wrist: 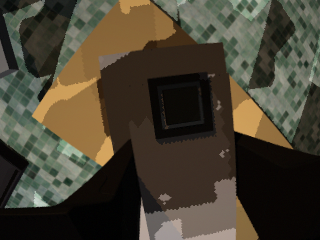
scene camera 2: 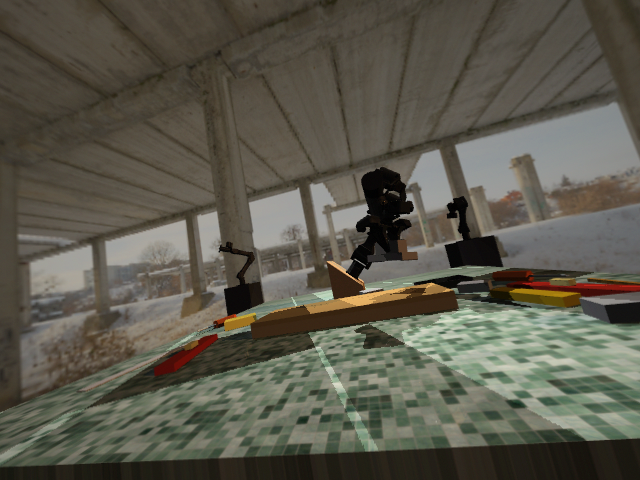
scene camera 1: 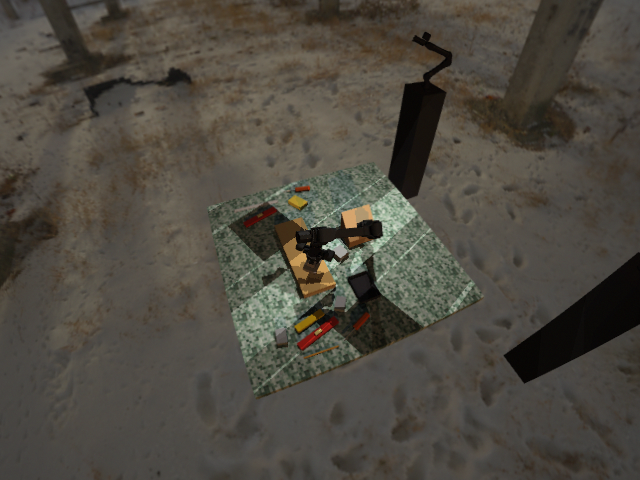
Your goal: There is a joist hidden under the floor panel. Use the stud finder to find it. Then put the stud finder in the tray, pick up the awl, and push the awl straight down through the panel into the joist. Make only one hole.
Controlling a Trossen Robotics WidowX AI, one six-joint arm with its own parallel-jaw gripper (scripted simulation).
Scene:
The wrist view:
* my gripper
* stud finder
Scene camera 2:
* my gripper
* stud finder
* yellow bar

